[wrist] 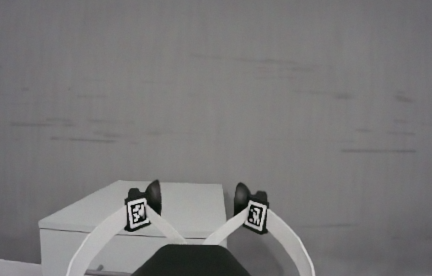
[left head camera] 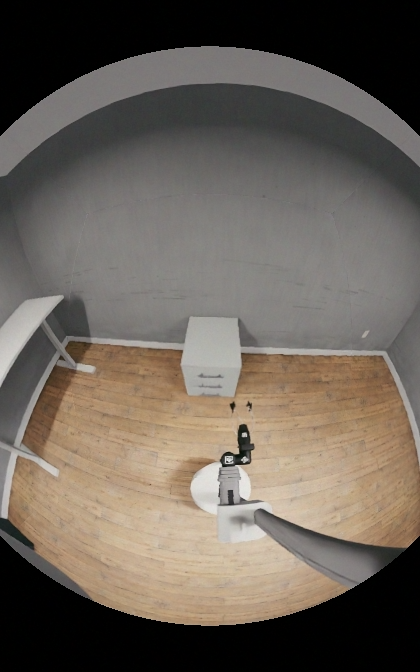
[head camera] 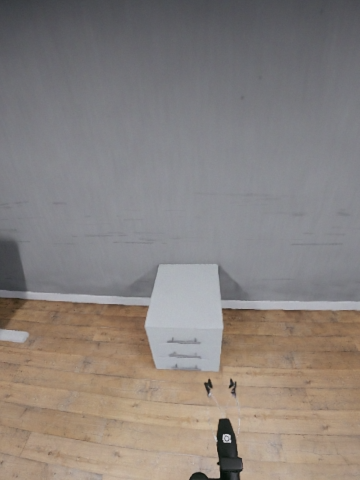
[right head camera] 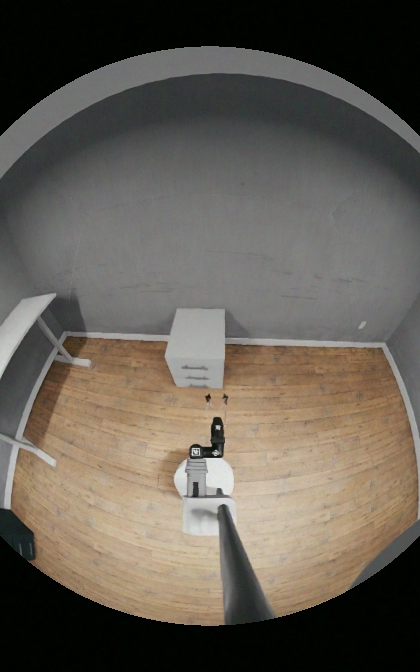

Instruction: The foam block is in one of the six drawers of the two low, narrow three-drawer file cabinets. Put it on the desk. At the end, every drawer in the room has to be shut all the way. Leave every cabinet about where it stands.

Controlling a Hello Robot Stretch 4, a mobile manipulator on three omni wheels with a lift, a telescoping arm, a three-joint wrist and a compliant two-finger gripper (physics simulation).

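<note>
A light grey three-drawer file cabinet [head camera: 185, 300] [left head camera: 212, 342] [right head camera: 197, 335] [wrist: 170, 200] stands against the back wall. Its three drawers look shut in the head view, each with a grey bar handle. My gripper [head camera: 220, 387] [left head camera: 241, 406] [right head camera: 217, 399] [wrist: 197, 199] is open and empty, in front of the cabinet and toward its right side. A dark cabinet [right head camera: 17, 535] shows partly at the lower left edge of the right head view; how its drawers stand I cannot tell. The white desk [left head camera: 30, 320] [right head camera: 25, 317] stands at the left. The foam block does not show.
The desk's legs and feet [left head camera: 77, 367] [right head camera: 75, 361] stand on the wooden floor at the left. A white skirting board [head camera: 290, 305] runs along the back wall. My round white base [left head camera: 205, 487] [right head camera: 220, 475] is behind the gripper, under the arm.
</note>
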